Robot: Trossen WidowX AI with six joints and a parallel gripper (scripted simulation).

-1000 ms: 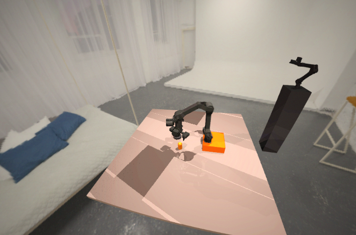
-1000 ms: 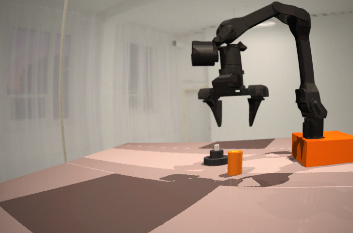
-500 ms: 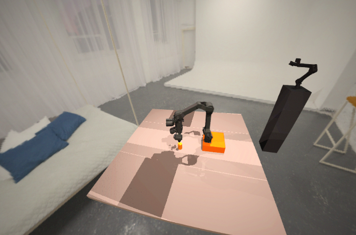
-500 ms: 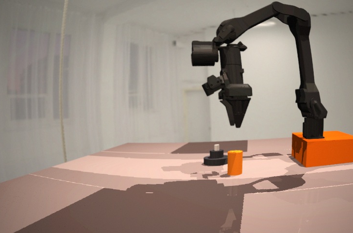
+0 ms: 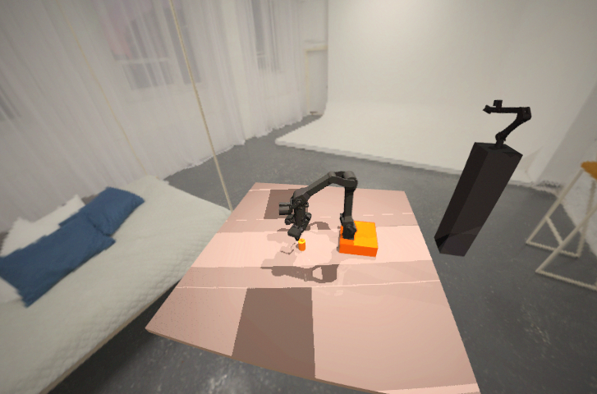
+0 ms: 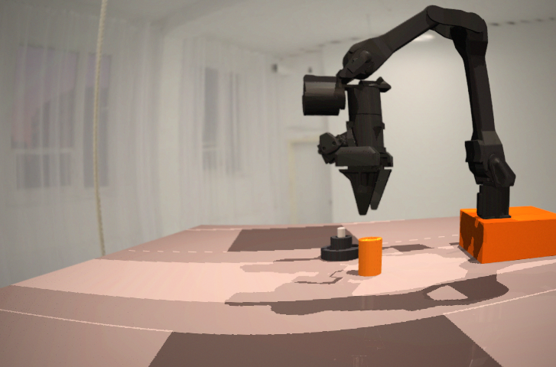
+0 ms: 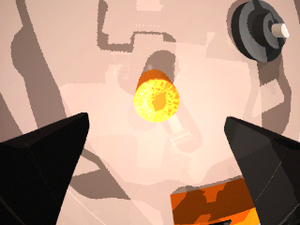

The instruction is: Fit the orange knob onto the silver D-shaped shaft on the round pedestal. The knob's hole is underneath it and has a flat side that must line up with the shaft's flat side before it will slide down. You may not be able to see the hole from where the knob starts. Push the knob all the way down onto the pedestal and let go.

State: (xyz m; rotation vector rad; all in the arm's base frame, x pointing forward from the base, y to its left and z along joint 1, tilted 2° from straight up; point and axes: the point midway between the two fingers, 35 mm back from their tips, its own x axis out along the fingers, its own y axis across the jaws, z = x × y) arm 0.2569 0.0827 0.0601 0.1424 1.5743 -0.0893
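My gripper tip is now 6 cm above the orange knob. From my gripper tip the other things lie so: dark round pedestal: 15 cm to the right, 7 cm below, 7 cm ahead.
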